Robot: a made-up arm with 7 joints. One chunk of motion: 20 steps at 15 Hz.
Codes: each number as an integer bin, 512 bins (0 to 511) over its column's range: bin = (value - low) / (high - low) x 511, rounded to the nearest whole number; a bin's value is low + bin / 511 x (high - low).
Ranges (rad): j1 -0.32..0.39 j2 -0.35..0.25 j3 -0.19..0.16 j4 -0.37..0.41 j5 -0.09..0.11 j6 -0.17..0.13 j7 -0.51..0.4
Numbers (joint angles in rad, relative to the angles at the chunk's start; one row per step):
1: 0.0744 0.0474 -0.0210 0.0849 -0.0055 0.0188 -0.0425
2: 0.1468 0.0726 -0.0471 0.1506 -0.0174 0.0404 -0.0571
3: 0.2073 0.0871 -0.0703 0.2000 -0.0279 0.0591 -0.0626
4: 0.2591 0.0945 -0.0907 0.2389 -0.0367 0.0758 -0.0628
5: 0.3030 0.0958 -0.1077 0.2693 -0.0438 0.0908 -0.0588
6: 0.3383 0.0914 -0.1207 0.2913 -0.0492 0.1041 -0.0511
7: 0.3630 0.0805 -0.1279 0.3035 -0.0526 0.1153 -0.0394
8: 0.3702 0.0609 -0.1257 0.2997 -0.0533 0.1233 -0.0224
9: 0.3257 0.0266 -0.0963 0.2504 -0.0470 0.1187 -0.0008
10: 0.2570 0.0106 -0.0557 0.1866 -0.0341 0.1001 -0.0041
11: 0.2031 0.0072 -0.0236 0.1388 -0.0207 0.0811 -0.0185
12: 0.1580 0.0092 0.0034 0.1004 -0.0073 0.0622 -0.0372
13: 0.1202 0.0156 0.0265 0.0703 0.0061 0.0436 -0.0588
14: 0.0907 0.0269 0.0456 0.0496 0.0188 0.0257 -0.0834
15: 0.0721 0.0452 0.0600 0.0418 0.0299 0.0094 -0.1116
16: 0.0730 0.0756 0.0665 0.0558 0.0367 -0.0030 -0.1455
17: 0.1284 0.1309 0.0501 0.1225 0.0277 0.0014 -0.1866
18: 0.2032 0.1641 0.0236 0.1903 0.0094 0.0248 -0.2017
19: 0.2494 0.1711 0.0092 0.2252 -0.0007 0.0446 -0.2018
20: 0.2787 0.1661 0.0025 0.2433 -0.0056 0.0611 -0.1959
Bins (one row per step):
1: 284 338 247 298 216 322 263
2: 336 360 209 341 185 358 254
3: 380 372 175 373 159 390 251
4: 417 379 145 399 136 419 251
5: 448 380 120 419 118 444 253
6: 474 376 101 433 104 467 258
7: 492 367 91 441 96 486 264
8: 497 350 94 439 94 500 274
9: 465 321 137 406 110 492 286
10: 415 307 196 365 143 460 284
11: 376 304 243 333 177 428 276
12: 344 306 282 308 211 396 265
13: 317 311 316 288 246 364 253
14: 296 321 344 275 278 333 240
15: 282 337 365 270 306 306 224
16: 283 362 374 279 324 284 205
17: 323 410 351 323 301 292 182
18: 377 438 312 367 254 332 173
19: 410 444 291 390 228 366 173
20: 431 440 281 402 216 394 176

